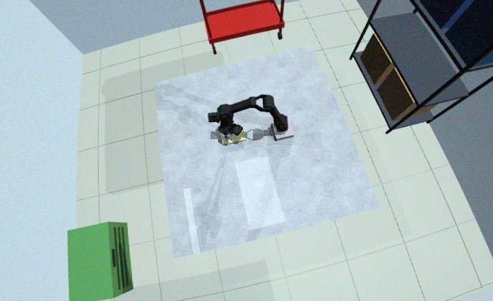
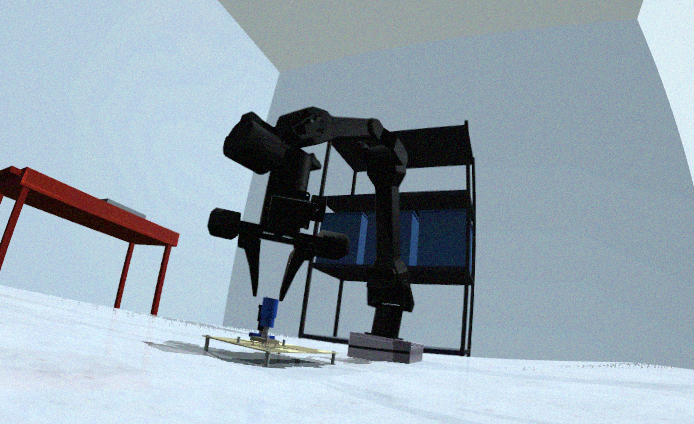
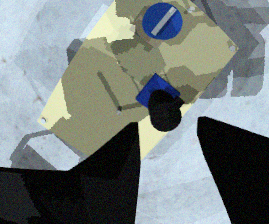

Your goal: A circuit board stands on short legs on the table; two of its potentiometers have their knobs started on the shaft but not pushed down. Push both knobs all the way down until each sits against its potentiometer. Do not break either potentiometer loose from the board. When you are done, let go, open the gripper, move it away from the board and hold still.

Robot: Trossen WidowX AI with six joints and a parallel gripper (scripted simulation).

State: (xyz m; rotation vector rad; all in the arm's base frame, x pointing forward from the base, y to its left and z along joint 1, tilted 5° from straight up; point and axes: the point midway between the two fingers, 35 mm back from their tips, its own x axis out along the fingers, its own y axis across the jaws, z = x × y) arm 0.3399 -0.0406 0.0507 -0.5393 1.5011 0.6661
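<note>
My gripper tip is 40 mm short of the knob, 40 mm to the right of it and 20 mm above it.
</note>
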